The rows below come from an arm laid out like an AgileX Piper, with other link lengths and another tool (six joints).
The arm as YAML. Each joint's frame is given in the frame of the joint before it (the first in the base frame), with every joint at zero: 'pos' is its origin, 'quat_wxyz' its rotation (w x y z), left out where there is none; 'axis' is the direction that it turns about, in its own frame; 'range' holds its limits. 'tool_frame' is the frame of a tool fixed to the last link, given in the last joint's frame.
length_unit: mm
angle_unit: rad
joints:
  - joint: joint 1
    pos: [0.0, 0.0, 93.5]
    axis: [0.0, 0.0, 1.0]
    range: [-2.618, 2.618]
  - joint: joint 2
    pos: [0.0, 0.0, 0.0]
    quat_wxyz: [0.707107, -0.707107, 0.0, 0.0]
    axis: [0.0, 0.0, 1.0]
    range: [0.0, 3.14]
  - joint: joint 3
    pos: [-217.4, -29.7, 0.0]
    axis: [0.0, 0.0, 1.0]
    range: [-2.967, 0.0]
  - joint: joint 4
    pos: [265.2, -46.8, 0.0]
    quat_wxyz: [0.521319, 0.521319, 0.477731, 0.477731]
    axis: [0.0, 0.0, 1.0]
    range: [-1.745, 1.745]
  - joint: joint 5
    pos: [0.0, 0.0, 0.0]
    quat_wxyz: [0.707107, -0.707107, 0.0, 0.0]
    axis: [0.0, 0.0, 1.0]
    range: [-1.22, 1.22]
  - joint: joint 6
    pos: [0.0, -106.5, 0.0]
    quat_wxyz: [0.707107, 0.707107, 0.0, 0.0]
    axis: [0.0, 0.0, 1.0]
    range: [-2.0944, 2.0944]
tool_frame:
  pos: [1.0, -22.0, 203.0]
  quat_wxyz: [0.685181, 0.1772, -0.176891, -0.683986]
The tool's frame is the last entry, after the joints.
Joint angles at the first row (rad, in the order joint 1, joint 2, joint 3, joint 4, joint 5, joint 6):
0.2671 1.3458 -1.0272 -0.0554 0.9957 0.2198
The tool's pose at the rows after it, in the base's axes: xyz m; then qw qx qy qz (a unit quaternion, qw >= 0):
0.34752, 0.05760, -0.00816, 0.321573, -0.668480, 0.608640, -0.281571
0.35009, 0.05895, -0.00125, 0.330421, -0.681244, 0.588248, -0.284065
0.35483, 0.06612, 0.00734, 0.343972, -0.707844, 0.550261, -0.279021
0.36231, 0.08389, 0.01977, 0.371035, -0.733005, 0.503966, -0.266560
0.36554, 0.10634, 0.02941, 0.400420, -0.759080, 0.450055, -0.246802
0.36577, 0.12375, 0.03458, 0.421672, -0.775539, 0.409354, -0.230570
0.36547, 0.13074, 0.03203, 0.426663, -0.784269, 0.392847, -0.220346
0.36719, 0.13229, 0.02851, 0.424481, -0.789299, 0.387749, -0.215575
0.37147, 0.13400, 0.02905, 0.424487, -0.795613, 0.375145, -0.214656
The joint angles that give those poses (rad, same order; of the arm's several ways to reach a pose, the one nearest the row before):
0.2671 1.3178 -1.0272 -0.0564 0.9936 0.1893
0.2671 1.2991 -1.0272 -0.0532 0.9936 0.1388
0.2670 1.2931 -1.0451 -0.0303 0.9992 0.0318
0.2670 1.2931 -1.0765 0.0281 0.9992 -0.1059
0.2671 1.2931 -1.0972 0.1068 0.9993 -0.2676
0.2671 1.2942 -1.1051 0.1698 0.9982 -0.3884
0.2671 1.3087 -1.1093 0.1954 0.9974 -0.4413
0.2671 1.3313 -1.1217 0.1989 0.9985 -0.4586
0.2670 1.3513 -1.1416 0.2001 0.9996 -0.4875

